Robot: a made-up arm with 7 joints. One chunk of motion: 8 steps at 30 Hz.
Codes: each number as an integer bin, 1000 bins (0 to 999) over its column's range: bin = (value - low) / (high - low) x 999, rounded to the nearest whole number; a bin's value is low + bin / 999 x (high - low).
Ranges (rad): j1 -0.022..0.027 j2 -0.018..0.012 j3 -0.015..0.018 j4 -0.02..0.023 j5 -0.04..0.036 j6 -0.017..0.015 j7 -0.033..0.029
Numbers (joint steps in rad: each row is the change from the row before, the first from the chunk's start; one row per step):
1: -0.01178 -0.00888 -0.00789 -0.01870 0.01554 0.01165 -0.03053
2: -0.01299 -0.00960 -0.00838 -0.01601 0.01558 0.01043 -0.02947
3: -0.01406 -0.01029 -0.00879 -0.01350 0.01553 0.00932 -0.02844
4: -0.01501 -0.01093 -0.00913 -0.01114 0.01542 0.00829 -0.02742
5: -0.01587 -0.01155 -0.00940 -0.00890 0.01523 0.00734 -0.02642
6: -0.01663 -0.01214 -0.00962 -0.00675 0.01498 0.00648 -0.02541
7: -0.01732 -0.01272 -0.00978 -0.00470 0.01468 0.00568 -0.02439
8: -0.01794 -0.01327 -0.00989 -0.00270 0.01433 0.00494 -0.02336
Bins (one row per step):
1: 208 304 215 30 730 894 40
2: 184 280 200 93 731 856 57
3: 162 257 188 151 730 822 73
4: 143 235 178 206 728 790 90
5: 125 215 170 258 726 760 106
6: 109 195 163 308 723 733 122
7: 95 176 158 355 719 708 139
8: 83 158 155 402 714 685 155

